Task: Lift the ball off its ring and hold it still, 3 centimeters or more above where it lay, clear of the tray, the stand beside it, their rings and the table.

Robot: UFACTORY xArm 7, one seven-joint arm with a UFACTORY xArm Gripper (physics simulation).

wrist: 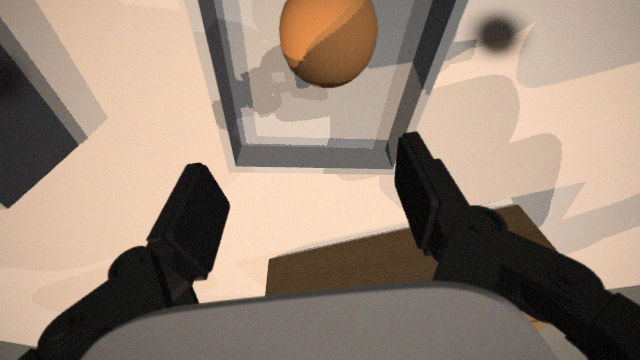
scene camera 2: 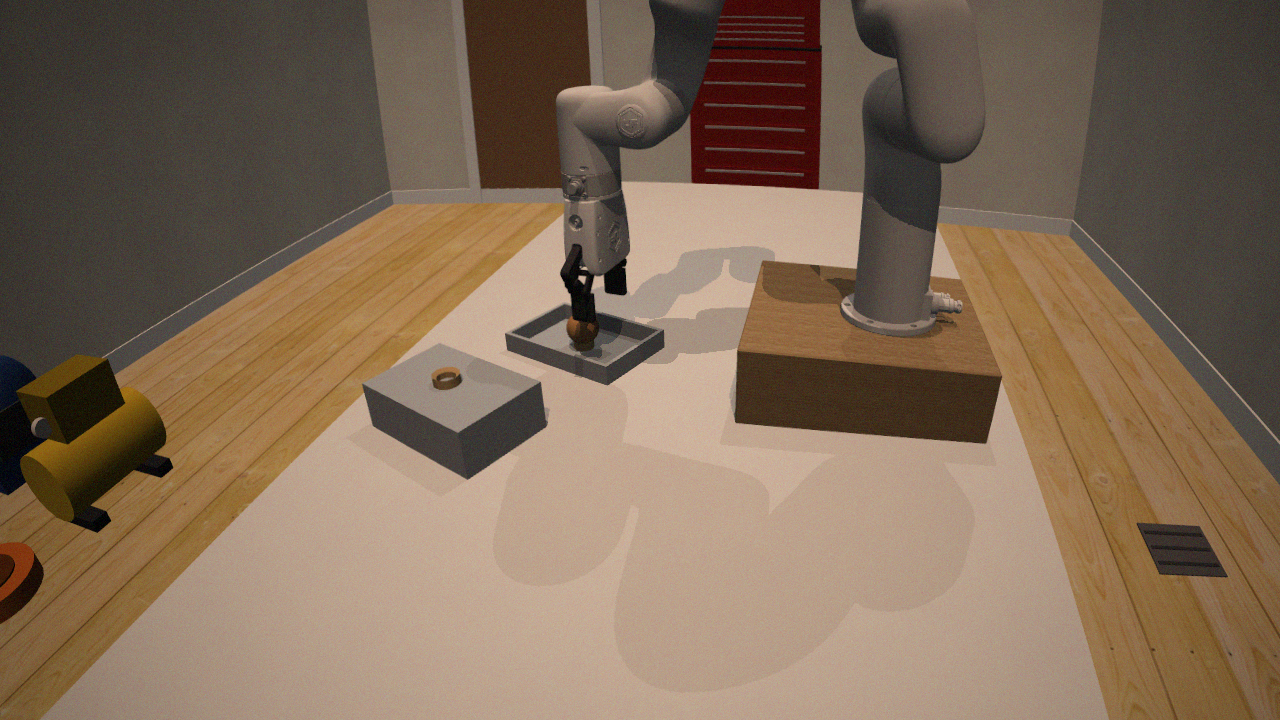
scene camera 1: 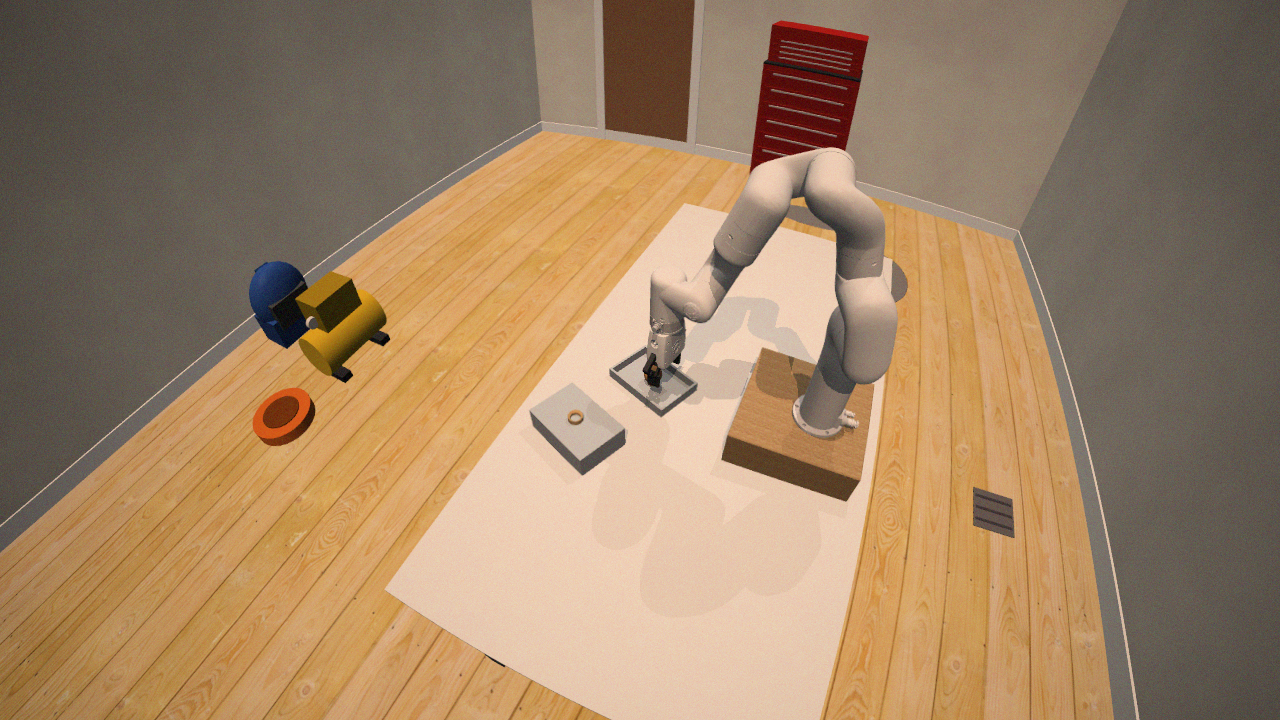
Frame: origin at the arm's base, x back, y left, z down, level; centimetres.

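Seen in the pictures: gripper, fingertip midpoint: (wrist: pixel 305 171) (scene camera 2: pixel 600 306) (scene camera 1: pixel 663 373); arm's base at its link origin: (scene camera 2: pixel 888 315) (scene camera 1: pixel 817 416).
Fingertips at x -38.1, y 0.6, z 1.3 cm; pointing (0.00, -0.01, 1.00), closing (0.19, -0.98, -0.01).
Observation:
Offsets run from my fingertips to a thing's top centre. "*": to the spot under its first point.
An orange ball @(dx -3.8, dy -2.7, dz +2.3 cm) (scene camera 2: pixel 582 331) (wrist: pixel 328 40) rests on its small ring @(* dx -3.3, dy -1.0, dz +6.3 cm) (scene camera 2: pixel 583 344) inside the shallow grey tray @(dx -3.8, dy -2.7, dz +5.2 cm) (scene camera 1: pixel 635 394) (scene camera 2: pixel 554 360) (wrist: pixel 314 158). In scene camera 1 the gripper mostly hides the ball. My gripper (scene camera 1: pixel 665 367) (scene camera 2: pixel 598 297) (wrist: pixel 305 171) is open and empty, pointing down above the tray. In scene camera 2 the nearer fingertip overlaps the ball's top. In the wrist view the ball lies toward the top edge, beyond the fingertips and between their two sides. The grey stand (scene camera 1: pixel 556 420) (scene camera 2: pixel 487 402) (wrist: pixel 25 155) bears an empty ring @(* dx -12.6, dy +21.5, dz +0.9 cm) (scene camera 1: pixel 575 422) (scene camera 2: pixel 446 385).
The wooden block (scene camera 1: pixel 787 456) (scene camera 2: pixel 859 394) (wrist: pixel 350 260) carries the arm's base, to the right of the tray in the scene views. A yellow tank-like object (scene camera 1: pixel 344 333) (scene camera 2: pixel 98 447) and an orange disc (scene camera 1: pixel 304 420) are off to the left. A red cabinet (scene camera 1: pixel 810 98) is at the back.

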